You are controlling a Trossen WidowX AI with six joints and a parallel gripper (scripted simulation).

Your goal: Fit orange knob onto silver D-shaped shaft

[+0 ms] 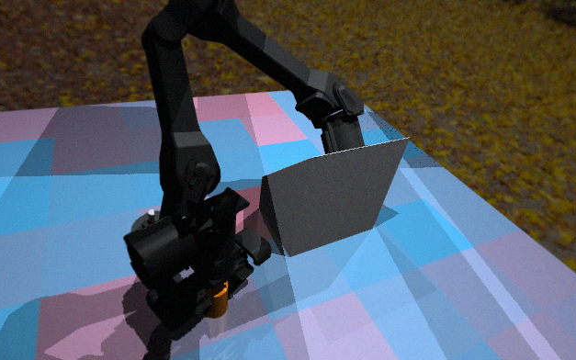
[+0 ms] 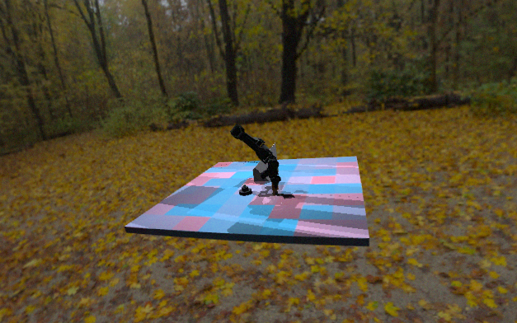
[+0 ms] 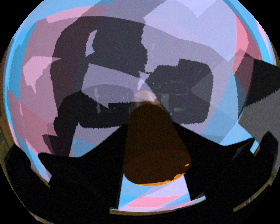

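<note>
Right now my gripper tip is 3 cm below the orange knob. The rest, counted from my gripper tip: round pedestal: 8 cm ahead, 18 cm to the right, 2 cm above.
</note>
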